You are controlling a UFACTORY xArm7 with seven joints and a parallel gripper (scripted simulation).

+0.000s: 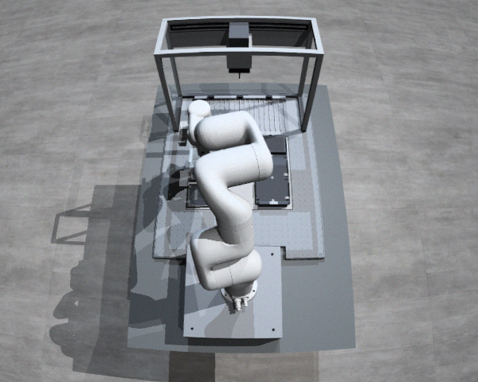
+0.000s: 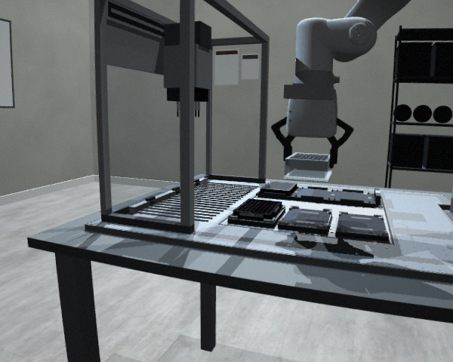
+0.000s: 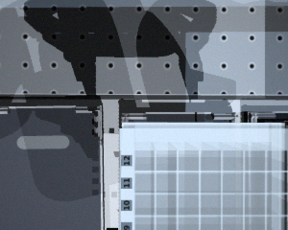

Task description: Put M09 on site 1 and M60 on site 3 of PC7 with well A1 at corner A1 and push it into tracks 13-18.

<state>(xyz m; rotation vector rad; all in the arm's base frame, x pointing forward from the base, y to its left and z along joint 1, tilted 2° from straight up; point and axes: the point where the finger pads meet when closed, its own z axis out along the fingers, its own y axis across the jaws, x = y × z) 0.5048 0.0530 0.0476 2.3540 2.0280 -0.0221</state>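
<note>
The plate carrier PC7 lies 260 mm to the right of my hand, 120 mm below it and 30 mm behind it. Also, from my hand: deep-well block M09 (10 mm below); nest S1 (130 mm below, 110 mm behind, 20 mm to the left); nest S2 (130 mm below).
</note>
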